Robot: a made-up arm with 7 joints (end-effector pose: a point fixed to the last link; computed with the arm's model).
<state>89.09 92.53 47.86 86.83 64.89 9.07 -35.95</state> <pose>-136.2 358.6 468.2 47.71 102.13 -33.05</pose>
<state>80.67 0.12 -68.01 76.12 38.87 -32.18 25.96</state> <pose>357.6 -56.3 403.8 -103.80 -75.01 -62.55</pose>
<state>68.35 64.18 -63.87 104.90 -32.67 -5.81 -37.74</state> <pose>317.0 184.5 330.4 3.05 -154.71 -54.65</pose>
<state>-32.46 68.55 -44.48 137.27 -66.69 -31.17 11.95</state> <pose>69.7 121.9 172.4 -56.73 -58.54 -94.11</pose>
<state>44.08 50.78 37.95 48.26 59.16 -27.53 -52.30</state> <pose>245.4 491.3 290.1 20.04 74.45 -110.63</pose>
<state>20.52 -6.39 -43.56 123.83 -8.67 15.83 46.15</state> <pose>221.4 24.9 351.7 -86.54 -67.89 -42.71</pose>
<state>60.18 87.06 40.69 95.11 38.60 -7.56 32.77</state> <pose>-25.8 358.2 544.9 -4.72 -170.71 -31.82</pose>
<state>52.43 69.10 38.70 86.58 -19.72 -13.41 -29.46</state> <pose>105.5 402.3 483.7 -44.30 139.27 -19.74</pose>
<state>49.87 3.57 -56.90 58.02 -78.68 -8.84 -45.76</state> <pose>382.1 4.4 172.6 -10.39 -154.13 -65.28</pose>
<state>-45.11 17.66 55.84 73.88 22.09 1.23 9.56</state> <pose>-65.4 424.4 104.6 23.48 -64.82 86.01</pose>
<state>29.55 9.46 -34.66 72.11 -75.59 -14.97 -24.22</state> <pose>345.0 69.6 148.9 -4.43 -130.61 -48.90</pose>
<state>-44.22 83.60 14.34 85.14 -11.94 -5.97 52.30</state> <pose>239.3 370.7 199.6 12.46 -12.39 -35.17</pose>
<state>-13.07 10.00 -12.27 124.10 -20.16 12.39 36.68</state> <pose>215.6 142.5 226.3 -44.04 -69.13 -3.36</pose>
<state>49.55 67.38 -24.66 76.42 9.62 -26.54 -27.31</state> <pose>318.2 365.4 355.6 -4.35 -153.07 7.07</pose>
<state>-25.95 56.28 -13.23 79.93 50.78 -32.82 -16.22</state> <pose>135.4 345.5 47.9 -18.39 -82.32 58.33</pose>
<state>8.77 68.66 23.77 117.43 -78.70 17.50 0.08</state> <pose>214.0 236.8 374.8 108.98 -122.96 -39.60</pose>
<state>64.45 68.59 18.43 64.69 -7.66 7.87 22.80</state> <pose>151.9 468.2 497.7 20.89 -133.66 40.95</pose>
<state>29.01 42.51 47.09 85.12 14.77 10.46 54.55</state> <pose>175.5 466.5 359.8 -35.51 -111.99 24.10</pose>
